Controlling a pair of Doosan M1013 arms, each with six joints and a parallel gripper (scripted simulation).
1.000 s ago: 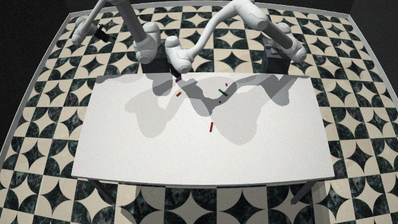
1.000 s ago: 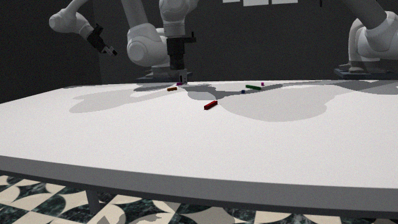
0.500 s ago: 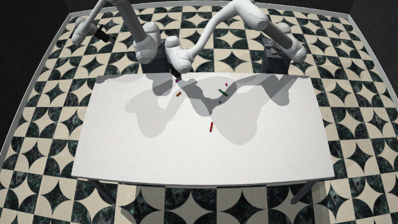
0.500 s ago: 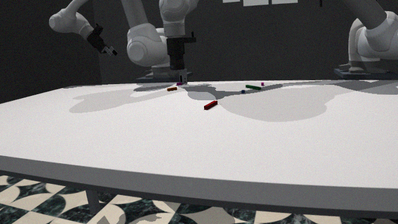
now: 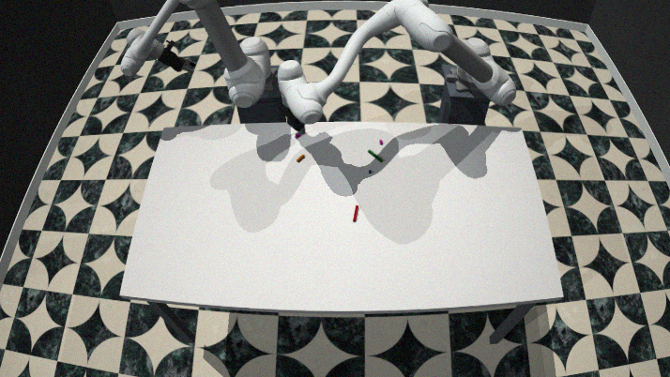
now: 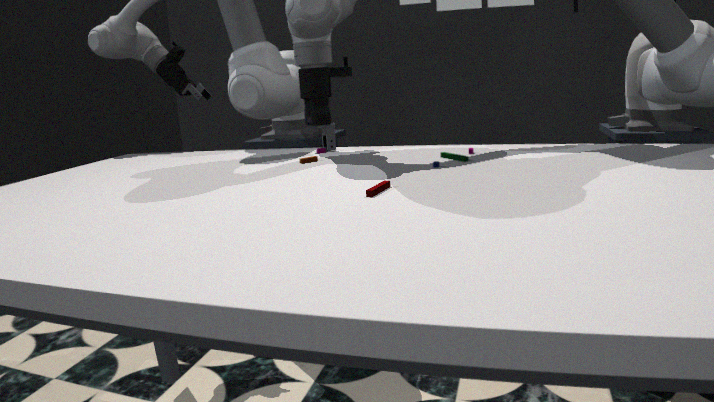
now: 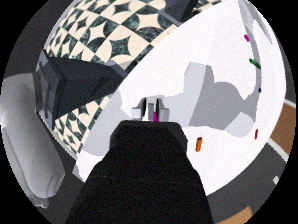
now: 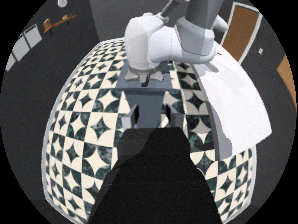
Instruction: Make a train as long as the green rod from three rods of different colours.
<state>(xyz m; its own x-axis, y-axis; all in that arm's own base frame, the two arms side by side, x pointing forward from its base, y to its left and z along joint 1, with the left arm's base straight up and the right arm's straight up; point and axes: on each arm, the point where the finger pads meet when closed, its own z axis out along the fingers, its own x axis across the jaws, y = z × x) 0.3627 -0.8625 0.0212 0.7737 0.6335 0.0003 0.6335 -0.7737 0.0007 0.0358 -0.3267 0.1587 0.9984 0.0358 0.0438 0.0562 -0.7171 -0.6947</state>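
Note:
My left hand is 1 cm short of the grey rod, 1 cm to the left of it and 2 cm above it. The rest, counted from my left hand: green rod 15 cm ahead, 32 cm to the left, 2 cm below; blue rod 23 cm ahead, 29 cm to the left, 2 cm below; orange rod 15 cm ahead, 2 cm below.

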